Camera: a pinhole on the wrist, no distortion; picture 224 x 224 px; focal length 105.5 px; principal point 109.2 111.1 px. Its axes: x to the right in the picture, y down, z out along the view. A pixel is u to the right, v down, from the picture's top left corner.
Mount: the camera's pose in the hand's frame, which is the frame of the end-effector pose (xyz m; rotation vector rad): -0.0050 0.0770 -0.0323 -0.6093 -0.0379 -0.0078
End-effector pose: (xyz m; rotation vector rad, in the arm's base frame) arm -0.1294 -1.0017 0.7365 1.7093 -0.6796 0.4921
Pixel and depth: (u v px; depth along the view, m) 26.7 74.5 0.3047
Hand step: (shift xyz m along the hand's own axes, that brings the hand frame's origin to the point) -0.2552 0.1638 0.2688
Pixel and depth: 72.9 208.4 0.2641
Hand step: -0.1001 0.4275 0.0413
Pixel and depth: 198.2 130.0 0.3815
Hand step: 0.3052 0.3526 0.2534
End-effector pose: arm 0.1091 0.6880 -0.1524 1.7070 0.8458 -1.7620
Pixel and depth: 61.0 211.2 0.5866
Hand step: -0.2820 0.8681 0.1198
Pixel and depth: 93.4 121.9 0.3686
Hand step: -0.0717 0.3187 0.2460
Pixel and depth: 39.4 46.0 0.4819
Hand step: -0.3451 0.1077 0.5206
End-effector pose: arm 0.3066 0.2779 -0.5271 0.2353 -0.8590 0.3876
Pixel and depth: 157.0 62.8 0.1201
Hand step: 0.0444 0.1009 0.0996
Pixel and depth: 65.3 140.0 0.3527
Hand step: -0.1616 0.3575 0.1959
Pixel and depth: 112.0 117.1 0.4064
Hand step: -0.0073 0.3286 0.2879
